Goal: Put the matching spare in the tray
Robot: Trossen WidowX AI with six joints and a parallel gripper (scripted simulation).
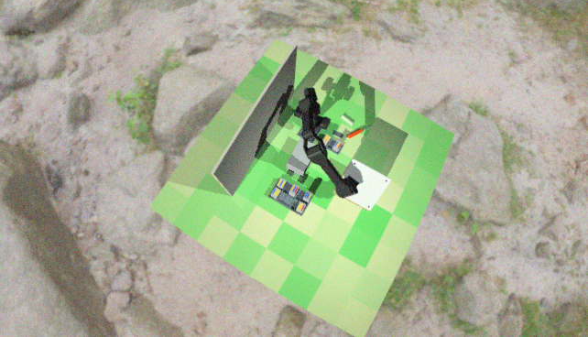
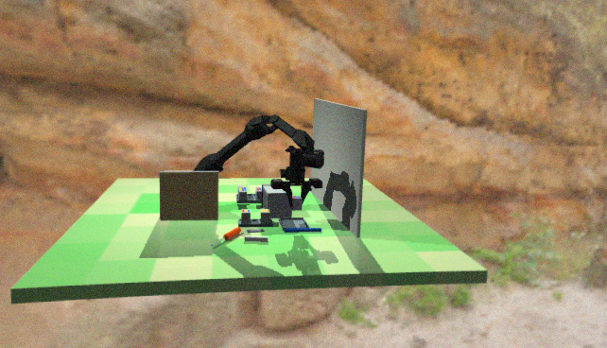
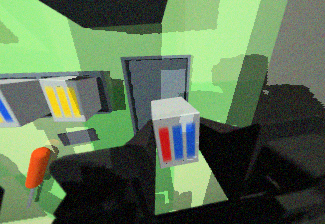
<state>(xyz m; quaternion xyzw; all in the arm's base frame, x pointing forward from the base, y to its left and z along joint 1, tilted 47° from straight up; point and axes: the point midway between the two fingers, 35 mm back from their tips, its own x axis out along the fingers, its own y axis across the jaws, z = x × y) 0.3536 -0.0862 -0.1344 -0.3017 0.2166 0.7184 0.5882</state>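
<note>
My gripper tip is 70 mm above the dark tray and 10 mm past it. Round my gripper tip: small pale bar 180 mm to the right, 140 mm behind, 70 mm below; then grey mounted unit 190 mm to the left, 70 mm behind, 20 mm below; then dark wall panel 210 mm to the left, 160 mm ahead, 150 mm above.
</note>
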